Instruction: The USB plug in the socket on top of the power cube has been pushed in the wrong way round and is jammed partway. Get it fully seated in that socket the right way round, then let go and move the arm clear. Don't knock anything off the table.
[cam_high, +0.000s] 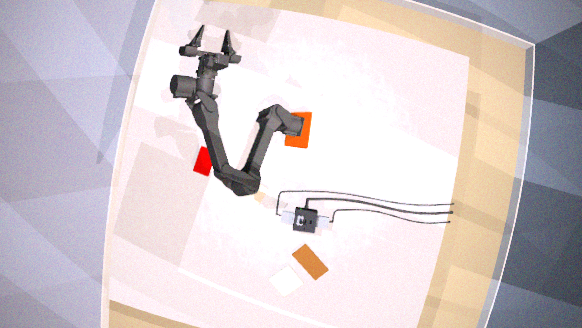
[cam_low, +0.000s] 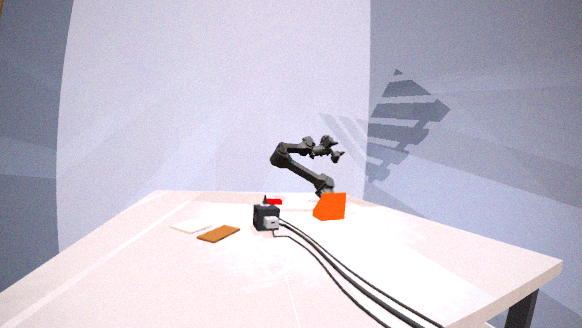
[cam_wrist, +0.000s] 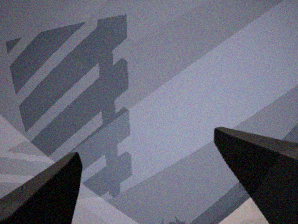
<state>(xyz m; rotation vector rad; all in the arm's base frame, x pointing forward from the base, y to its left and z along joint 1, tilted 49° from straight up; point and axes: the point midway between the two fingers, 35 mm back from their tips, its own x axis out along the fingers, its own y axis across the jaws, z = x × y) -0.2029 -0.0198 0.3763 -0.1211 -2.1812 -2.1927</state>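
Right now the USB plug is 52 cm ahead of my gripper tip, 38 cm to the left of it and 24 cm below it. The rest, counted from my gripper tip: red block 40 cm ahead, 32 cm below; then brown tile 67 cm ahead, 46 cm to the left, 33 cm below.
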